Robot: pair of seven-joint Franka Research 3 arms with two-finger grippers.
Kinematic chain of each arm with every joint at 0, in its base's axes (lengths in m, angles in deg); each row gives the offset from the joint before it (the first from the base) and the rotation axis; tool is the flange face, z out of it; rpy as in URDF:
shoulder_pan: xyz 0 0 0.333 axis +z
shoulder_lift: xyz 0 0 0 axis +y
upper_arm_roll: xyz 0 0 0.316 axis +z
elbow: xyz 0.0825 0 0 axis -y
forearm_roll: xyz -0.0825 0 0.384 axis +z
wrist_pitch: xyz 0 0 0 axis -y
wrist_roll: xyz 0.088 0 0 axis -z
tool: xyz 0 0 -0.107 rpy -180 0 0
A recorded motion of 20 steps. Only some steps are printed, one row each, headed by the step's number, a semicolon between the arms.
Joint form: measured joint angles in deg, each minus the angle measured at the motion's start. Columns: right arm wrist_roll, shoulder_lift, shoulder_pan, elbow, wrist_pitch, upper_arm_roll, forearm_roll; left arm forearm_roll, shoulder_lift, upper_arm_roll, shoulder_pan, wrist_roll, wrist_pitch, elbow.
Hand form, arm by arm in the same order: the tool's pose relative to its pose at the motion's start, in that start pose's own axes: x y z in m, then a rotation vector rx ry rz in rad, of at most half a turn. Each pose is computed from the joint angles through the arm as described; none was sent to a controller.
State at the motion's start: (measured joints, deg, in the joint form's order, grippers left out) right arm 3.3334 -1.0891 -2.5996 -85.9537 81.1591 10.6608 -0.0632; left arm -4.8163 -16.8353 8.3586 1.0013 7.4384 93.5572 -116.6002
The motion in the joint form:
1: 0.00 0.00 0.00 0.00 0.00 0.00 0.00; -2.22 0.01 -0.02 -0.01 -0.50 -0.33 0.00
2: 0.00 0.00 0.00 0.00 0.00 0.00 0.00; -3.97 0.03 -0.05 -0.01 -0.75 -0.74 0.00
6: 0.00 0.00 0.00 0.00 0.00 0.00 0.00; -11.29 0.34 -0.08 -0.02 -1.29 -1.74 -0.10
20: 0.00 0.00 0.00 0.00 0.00 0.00 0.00; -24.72 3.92 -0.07 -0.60 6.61 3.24 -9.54
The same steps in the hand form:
1: 0.0000 0.0000 0.0000 0.0000 0.0000 0.0000; 0.0000 0.0042 0.0005 -0.0389 -0.0011 -0.0106
2: 0.0000 0.0000 0.0000 0.0000 0.0000 0.0000; -0.0003 0.0077 0.0012 -0.0699 -0.0050 -0.0161
6: 0.0000 0.0000 0.0000 0.0000 0.0000 0.0000; 0.0011 0.0211 0.0041 -0.1985 -0.0146 -0.0318
20: 0.0000 0.0000 0.0000 0.0000 0.0000 0.0000; 0.0124 0.0350 0.0956 -0.4341 -0.0924 0.0121

